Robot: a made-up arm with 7 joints.
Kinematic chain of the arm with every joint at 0, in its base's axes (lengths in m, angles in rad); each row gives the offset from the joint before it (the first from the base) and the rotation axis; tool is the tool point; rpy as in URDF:
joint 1: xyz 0 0 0.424 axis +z
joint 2: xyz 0 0 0 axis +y
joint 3: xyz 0 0 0.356 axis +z
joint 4: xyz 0.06 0 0 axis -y
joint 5: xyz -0.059 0 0.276 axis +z
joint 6: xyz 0 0 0 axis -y
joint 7: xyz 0.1 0 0 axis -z
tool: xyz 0 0 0 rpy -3.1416 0 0
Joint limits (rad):
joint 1: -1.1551..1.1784
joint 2: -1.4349..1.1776
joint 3: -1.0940..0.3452
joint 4: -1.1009..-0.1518
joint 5: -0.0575..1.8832
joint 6: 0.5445..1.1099
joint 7: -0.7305..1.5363
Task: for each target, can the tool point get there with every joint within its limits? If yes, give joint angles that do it. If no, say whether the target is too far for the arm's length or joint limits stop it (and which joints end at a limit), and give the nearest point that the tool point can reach.
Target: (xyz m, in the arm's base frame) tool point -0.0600 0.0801 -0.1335
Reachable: no: joint limits stop it (at a limit: joint 1, joint 2, joint 4, joint 6) | nearest point 0.1690 0.5598 0.2760 | short by 0.671 m
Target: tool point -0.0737 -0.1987 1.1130
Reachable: yes | joints 0.7555 -0.5202 -0.6835 -0.4615 0.8853 1.0383 0.1126
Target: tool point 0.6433 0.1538 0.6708
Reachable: yes | joints 0.4836 0.8369 -0.7510 -0.8291 1.4751 1.0581 0.9314
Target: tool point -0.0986 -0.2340 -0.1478
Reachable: no: joint limits stop it (at a limit: joint 1, joint 2, joint 4, joint 6) | nearest point 0.1343 -0.5718 0.2868 | short by 0.598 m
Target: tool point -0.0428 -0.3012 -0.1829
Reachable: no: joint limits stop it (at a limit: joint 1, joint 2, joint 4, joint 6) | nearest point 0.1552 -0.5652 0.2813 | short by 0.569 m
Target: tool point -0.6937 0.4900 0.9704
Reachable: no: too far | nearest point -0.5048 0.3566 0.8216 | short by 0.275 m
